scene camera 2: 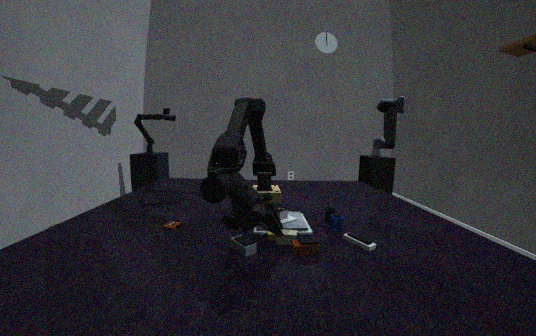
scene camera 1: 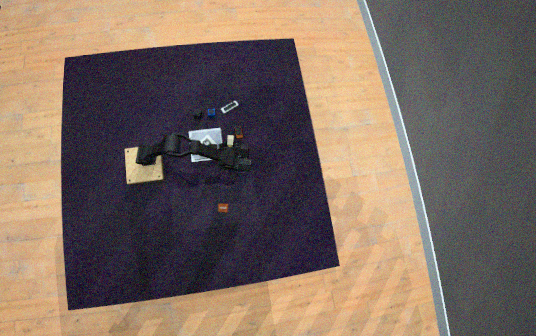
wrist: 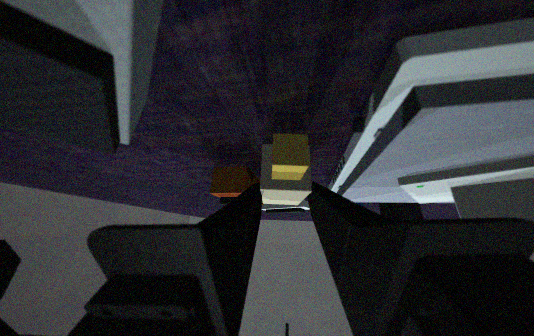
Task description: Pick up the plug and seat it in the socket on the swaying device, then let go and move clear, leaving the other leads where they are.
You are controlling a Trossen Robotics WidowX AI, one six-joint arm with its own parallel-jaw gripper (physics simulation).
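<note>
The plug (scene camera 1: 230, 140) (scene camera 2: 279, 239) (wrist: 284, 182) is a cream block with a yellow tip. It lies low over the dark mat, just right of the device. My gripper (scene camera 1: 231, 145) (scene camera 2: 275, 231) (wrist: 284, 188) is shut on the plug's cream body, one black finger on each side. The device (scene camera 1: 215, 133) (scene camera 2: 303, 221) (wrist: 441, 137) is a grey-white slab with a raised square socket (scene camera 1: 207, 141) (scene camera 2: 283, 213) on top. It stands left of the plug in the overhead view and partly under my arm.
An orange lead block (scene camera 1: 239, 132) (scene camera 2: 305, 248) (wrist: 229, 180) lies close beside the plug. A white-walled box (scene camera 2: 245, 245) (wrist: 128, 72) sits near my wrist. A blue block (scene camera 1: 211, 112) (scene camera 2: 336, 222), a black block (scene camera 1: 197, 113), a white frame (scene camera 1: 229, 106) (scene camera 2: 359, 241) and an orange tile (scene camera 1: 223, 207) (scene camera 2: 171, 224) lie around.
</note>
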